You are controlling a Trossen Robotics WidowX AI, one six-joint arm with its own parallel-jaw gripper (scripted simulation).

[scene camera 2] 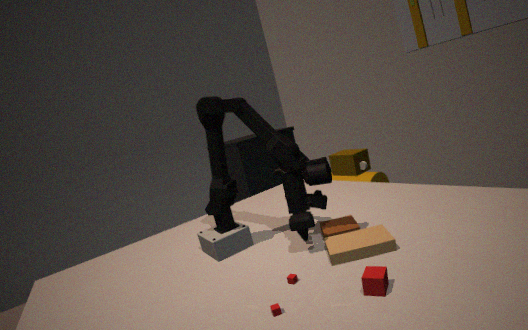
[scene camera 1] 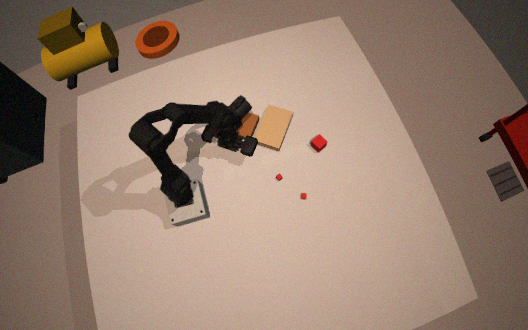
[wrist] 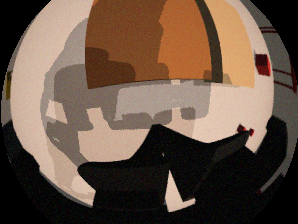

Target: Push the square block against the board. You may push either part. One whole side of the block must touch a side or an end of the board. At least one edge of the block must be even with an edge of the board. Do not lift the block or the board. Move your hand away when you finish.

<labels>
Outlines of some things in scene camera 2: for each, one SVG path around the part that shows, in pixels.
The gripper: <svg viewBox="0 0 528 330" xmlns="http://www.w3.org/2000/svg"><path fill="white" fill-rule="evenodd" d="M284 191L289 215L293 214L289 218L291 231L296 231L306 241L308 240L308 228L315 226L313 215L307 210L312 207L326 209L327 196L322 195L319 190L316 190L314 194L307 194L305 187L294 191Z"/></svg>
A tan board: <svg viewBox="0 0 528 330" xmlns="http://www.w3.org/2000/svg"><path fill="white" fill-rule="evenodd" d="M395 238L380 224L354 232L325 237L324 241L331 265L336 266L345 262L397 251Z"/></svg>
</labels>
